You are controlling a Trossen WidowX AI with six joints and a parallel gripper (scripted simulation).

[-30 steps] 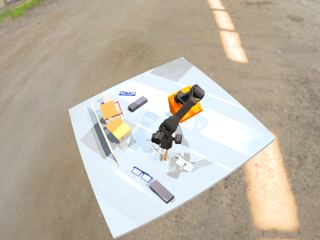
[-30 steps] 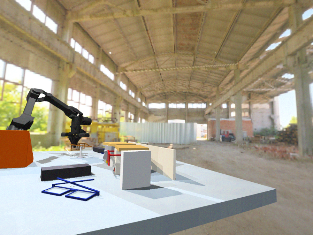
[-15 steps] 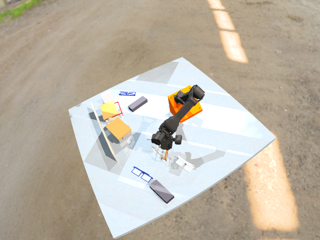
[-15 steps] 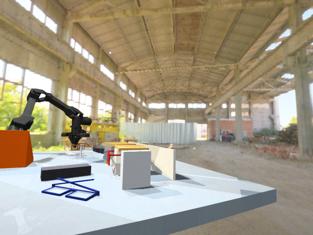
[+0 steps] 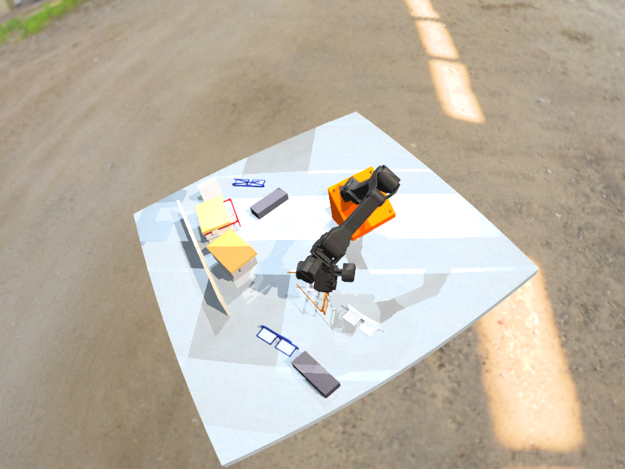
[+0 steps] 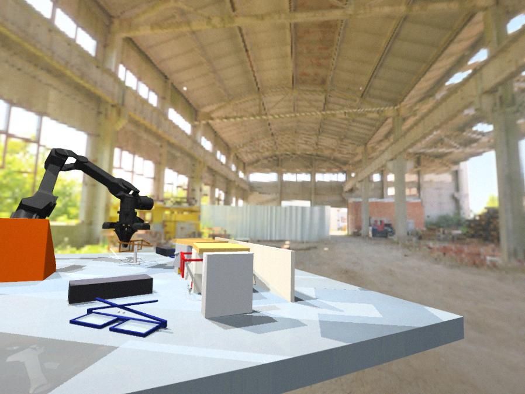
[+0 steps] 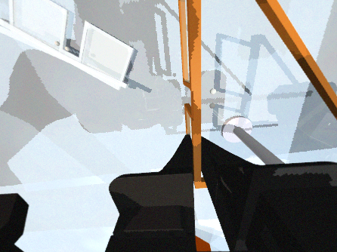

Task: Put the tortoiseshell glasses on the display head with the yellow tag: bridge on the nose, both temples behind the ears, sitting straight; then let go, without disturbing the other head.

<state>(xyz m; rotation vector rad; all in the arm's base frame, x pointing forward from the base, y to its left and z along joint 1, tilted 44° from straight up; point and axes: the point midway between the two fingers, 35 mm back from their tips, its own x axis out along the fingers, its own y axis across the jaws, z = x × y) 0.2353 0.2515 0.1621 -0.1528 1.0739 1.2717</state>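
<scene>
Now: gripper tip 4 cm short of the white peg stand, 6 cm to the left of it and 4 cm above it. The rest, counted from my gripper tip: cream board 37 cm ahead, 39 cm to the right, 1 cm below; then white block 24 cm ahead, 72 cm to the right; then display head 24 cm ahead, 51 cm to the right.
</scene>
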